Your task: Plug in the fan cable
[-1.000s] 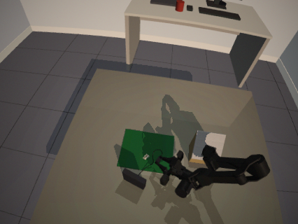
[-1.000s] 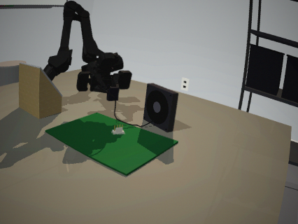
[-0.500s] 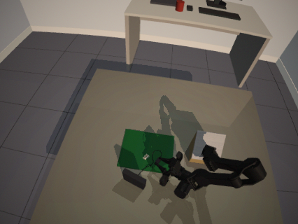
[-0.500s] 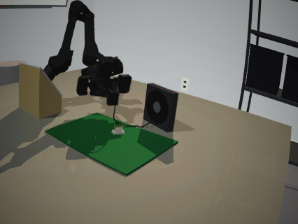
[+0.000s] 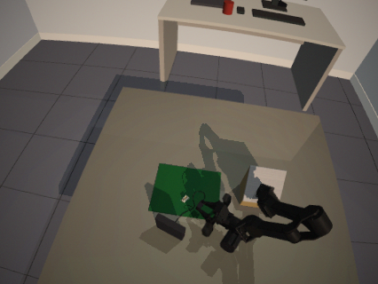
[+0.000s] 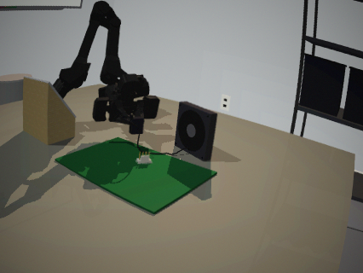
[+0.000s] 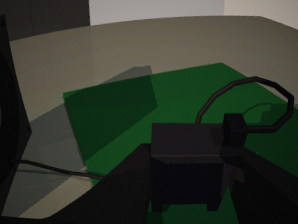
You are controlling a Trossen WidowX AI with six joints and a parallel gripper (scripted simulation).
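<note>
Right now the green board is 7 cm ahead of my gripper tip, 8 cm to the right of it and 9 cm below it. Round my gripper tip: black fan (8 cm ahead, 11 cm to the left, 1 cm below); black plug (1 cm below).
</note>
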